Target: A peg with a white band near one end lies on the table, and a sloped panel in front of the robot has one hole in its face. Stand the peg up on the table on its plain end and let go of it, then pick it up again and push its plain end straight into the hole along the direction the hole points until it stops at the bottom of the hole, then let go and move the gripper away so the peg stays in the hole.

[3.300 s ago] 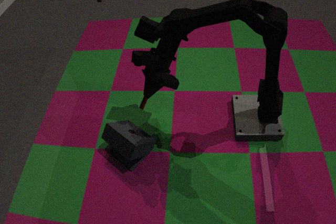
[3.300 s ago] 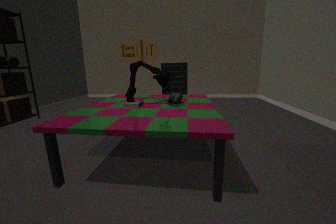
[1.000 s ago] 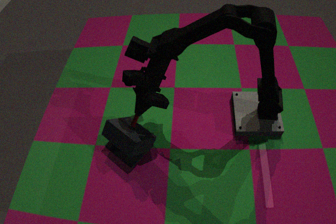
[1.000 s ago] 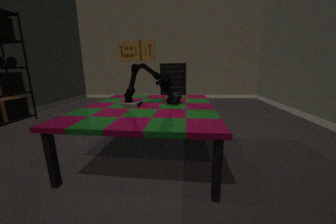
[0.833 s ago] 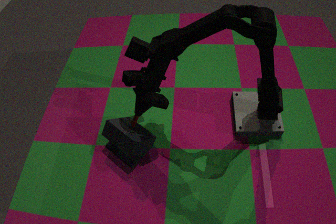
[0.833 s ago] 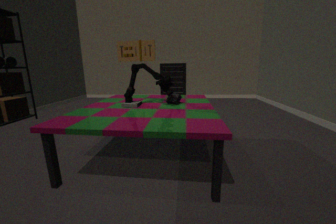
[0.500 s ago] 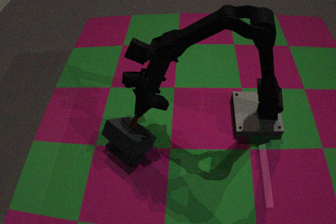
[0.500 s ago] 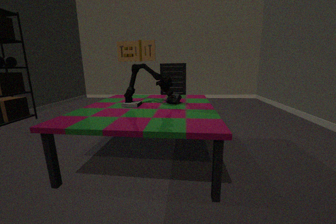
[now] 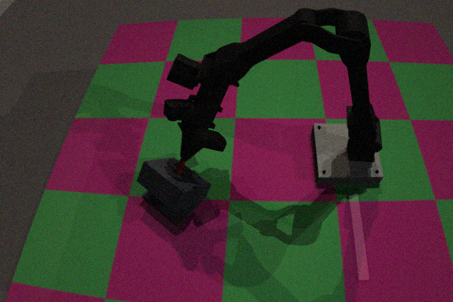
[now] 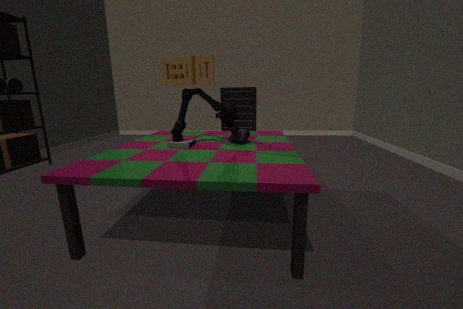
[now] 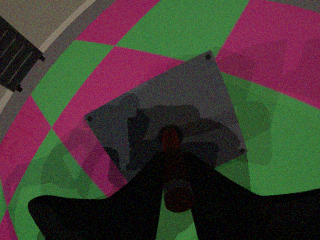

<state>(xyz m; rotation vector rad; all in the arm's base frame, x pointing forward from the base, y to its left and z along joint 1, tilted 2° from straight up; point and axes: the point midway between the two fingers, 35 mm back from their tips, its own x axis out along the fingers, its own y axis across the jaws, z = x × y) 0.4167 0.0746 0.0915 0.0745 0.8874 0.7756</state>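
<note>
Now: gripper tip 20 mm short of the sloped panel, 40 mm to the right of it and 50 mm above it. Also, from my gripper tip: red peg (10 mm behind, 10 mm to the right, 10 mm above).
</note>
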